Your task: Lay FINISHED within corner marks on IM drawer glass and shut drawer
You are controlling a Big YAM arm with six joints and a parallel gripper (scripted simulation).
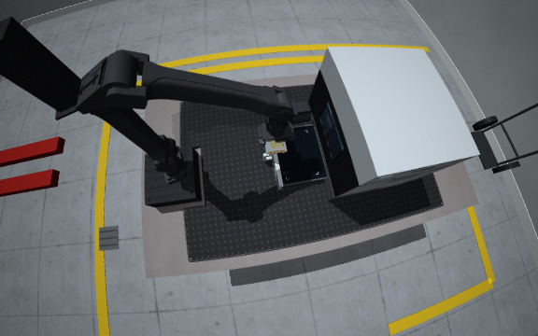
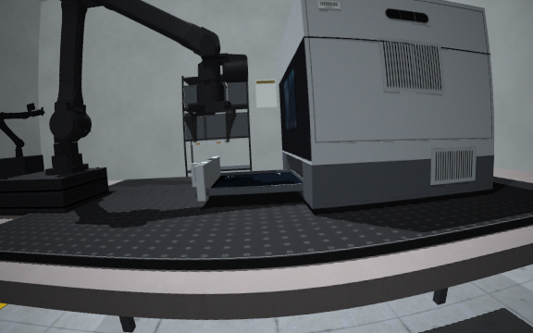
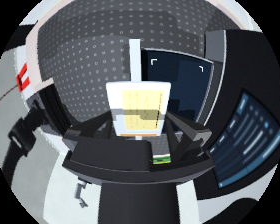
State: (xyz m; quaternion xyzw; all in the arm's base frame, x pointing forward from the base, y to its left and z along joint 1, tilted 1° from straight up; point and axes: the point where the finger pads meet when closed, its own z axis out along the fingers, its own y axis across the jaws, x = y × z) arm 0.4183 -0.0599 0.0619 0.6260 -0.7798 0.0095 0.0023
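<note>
My gripper is now 100 mm short of the drawer, 50 mm to the left of it and 80 mm above it. Also, from my hand: finished cassette (10 mm to the right).
</note>
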